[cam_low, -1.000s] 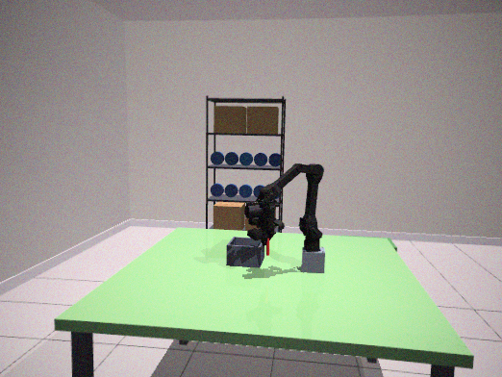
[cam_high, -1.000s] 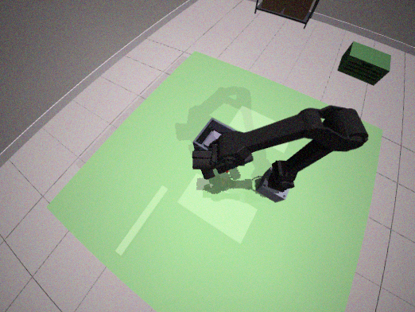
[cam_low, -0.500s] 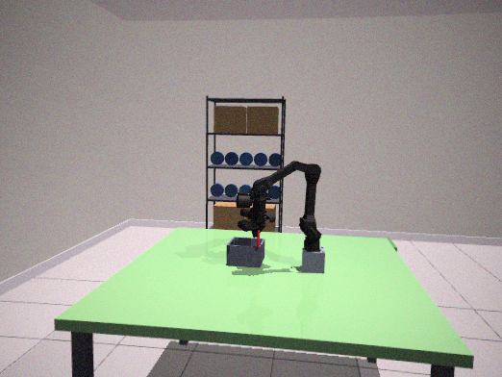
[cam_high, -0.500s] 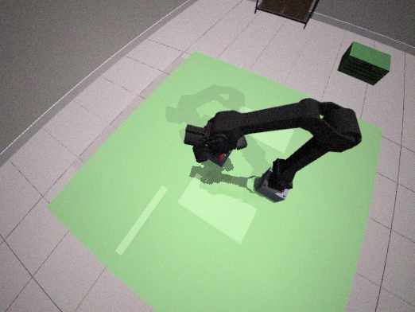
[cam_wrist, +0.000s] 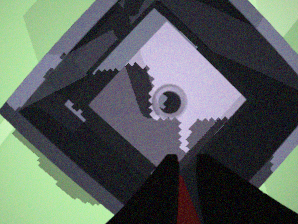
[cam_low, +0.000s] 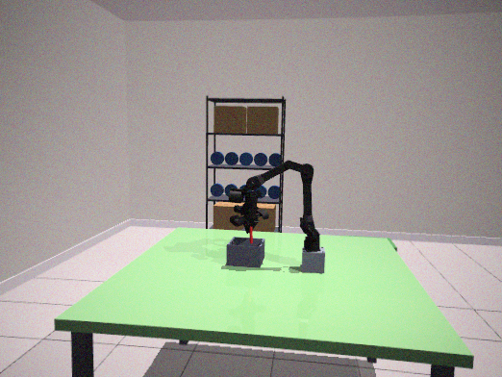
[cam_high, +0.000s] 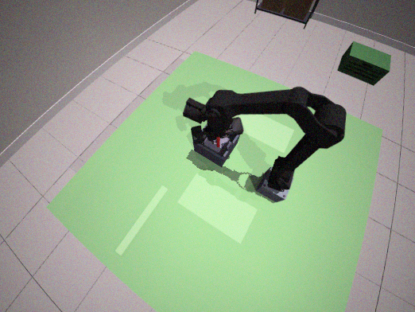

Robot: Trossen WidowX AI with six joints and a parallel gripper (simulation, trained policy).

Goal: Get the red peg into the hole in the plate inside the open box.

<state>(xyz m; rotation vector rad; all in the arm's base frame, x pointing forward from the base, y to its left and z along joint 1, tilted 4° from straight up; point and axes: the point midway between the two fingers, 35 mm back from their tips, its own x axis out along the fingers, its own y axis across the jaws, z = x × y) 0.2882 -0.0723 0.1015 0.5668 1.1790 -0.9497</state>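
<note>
My gripper tip is 2 cm to the right of the red peg and 1 cm past it. Also, from my gripper tip: grey box (12 cm below, 2 cm to the right, 1 cm ahead); plate (10 cm below, 2 cm to the right, 1 cm ahead).
</note>
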